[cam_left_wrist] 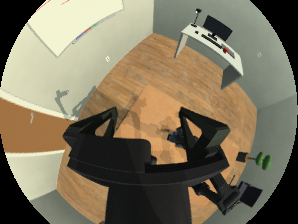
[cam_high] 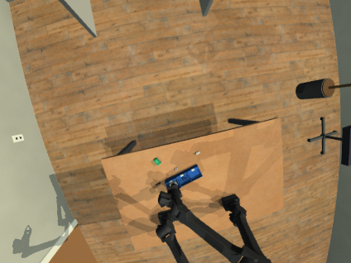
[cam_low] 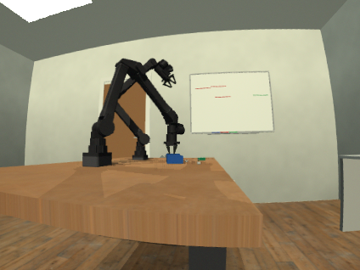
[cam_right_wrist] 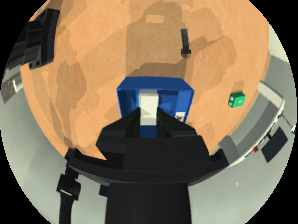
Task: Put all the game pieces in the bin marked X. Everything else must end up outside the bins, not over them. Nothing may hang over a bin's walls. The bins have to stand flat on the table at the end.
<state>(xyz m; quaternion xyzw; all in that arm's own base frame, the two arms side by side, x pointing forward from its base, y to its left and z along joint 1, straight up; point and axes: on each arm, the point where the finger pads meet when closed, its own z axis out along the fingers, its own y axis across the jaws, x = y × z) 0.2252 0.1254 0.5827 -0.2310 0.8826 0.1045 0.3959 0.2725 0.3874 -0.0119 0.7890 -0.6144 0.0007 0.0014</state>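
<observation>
My right gripper is now 20 mm above the cream piece. From my right hand the other things lie so: thin dark object 100 mm to the left, 30 mm below, 20 mm ahead; then blue bin 80 mm to the right, 30 mm ahead, 10 mm below; then green piece 180 mm ahead, 70 mm to the left, 20 mm below.
</observation>
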